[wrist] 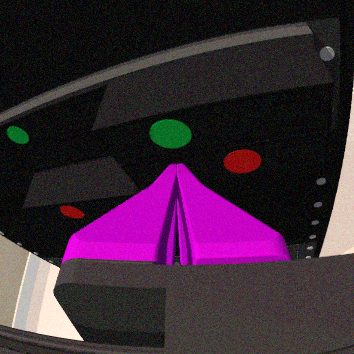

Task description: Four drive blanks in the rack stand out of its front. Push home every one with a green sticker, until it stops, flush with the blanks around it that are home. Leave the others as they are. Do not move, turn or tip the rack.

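Observation:
A green sticker (170, 133) marks a dark blank in the upper middle of the wrist view, and another green sticker (18, 135) is at the far left. A red sticker (242, 161) is right of the middle one, and another red sticker (72, 212) is at the lower left. A grey surface (215, 75) shows above the middle green and right red stickers, and a smaller one (80, 181) above the lower left red sticker. No such surface shows above the far left green sticker. My gripper (176, 175) is shut and empty, its tips just below the middle green sticker; contact cannot be told.
The dark rack's pale top front edge (150, 56) curves across the view. A round screw head (327, 53) is at its upper right corner, and small round dots run down both sides. The gripper's magenta fingers and dark body hide the lower middle.

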